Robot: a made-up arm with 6 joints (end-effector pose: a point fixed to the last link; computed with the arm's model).
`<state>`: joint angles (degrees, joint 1 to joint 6).
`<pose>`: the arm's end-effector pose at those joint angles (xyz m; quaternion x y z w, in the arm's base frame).
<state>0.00 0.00 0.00 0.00 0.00 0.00</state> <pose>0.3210 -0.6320 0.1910 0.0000 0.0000 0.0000 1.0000</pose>
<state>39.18 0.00 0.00 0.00 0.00 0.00</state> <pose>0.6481 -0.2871 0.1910 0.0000 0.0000 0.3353 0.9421</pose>
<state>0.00 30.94 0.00 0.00 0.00 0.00</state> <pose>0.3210 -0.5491 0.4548 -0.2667 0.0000 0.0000 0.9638</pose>
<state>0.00 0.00 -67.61 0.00 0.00 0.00</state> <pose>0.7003 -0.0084 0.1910 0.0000 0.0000 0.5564 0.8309</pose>
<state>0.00 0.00 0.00 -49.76 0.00 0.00</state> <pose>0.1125 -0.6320 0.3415 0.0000 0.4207 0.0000 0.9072</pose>
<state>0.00 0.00 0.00 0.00 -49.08 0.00</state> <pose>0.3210 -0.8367 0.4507 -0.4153 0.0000 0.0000 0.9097</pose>
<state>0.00 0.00 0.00 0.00 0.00 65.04</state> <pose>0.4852 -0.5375 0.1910 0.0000 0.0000 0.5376 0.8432</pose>
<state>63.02 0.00 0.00 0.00 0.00 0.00</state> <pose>0.7089 -0.0007 0.1910 0.0000 0.0000 0.5226 0.8525</pose>
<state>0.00 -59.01 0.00 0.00 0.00 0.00</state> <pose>0.3210 -0.3962 -0.2618 0.4925 0.0000 0.0000 0.8703</pose>
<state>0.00 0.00 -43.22 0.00 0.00 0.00</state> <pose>0.6536 -0.2816 0.1910 0.0000 0.0000 0.3683 0.9297</pose>
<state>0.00 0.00 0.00 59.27 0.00 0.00</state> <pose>0.6072 -0.6320 0.2879 0.0000 -0.4945 0.0000 0.8692</pose>
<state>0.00 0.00 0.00 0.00 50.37 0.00</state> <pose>0.3210 -0.2935 0.1790 0.4255 0.0000 0.0000 0.9049</pose>
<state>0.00 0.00 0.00 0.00 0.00 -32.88</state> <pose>0.2267 -0.5995 0.1910 0.0000 0.0000 -0.2830 0.9591</pose>
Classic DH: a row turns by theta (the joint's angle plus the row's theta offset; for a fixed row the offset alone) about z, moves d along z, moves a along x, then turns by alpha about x. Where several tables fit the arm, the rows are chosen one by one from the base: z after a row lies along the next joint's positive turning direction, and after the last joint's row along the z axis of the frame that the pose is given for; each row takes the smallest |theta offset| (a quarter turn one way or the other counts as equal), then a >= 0, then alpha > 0; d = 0 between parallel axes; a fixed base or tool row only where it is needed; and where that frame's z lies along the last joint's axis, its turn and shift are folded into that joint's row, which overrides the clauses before.
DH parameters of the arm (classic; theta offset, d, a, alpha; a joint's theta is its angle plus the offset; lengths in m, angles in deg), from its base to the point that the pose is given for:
joint 1: -90 0.173 0.114 90
joint 2: 0 -0.045 -0.077 90
joint 3: -90 -0.318 0.334 -90
joint 4: 90 0.413 0.054 90
joint 5: 90 -0.05 0.006 90
joint 6: -2.6 0 0.1762 0
tool (fixed): 92.6 -0.354 0 0

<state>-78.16 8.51 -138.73 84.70 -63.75 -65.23</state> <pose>0.8153 -0.1189 0.1436 0.2936 -0.5677 -0.3947 0.6601</pose>
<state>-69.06 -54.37 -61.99 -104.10 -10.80 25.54</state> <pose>-0.2372 -0.7861 0.2554 0.1702 0.4039 0.3486 0.8285</pose>
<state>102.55 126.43 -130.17 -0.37 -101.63 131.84</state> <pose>0.2871 0.4434 -0.7545 0.3215 -0.2867 0.5596 0.7080</pose>
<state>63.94 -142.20 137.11 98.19 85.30 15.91</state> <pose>-0.0157 -0.3949 -0.2098 0.4397 0.2478 -0.1605 0.8482</pose>
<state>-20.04 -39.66 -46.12 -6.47 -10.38 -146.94</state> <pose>0.3191 -0.2801 0.1598 0.2001 0.1357 -0.8460 0.4753</pose>
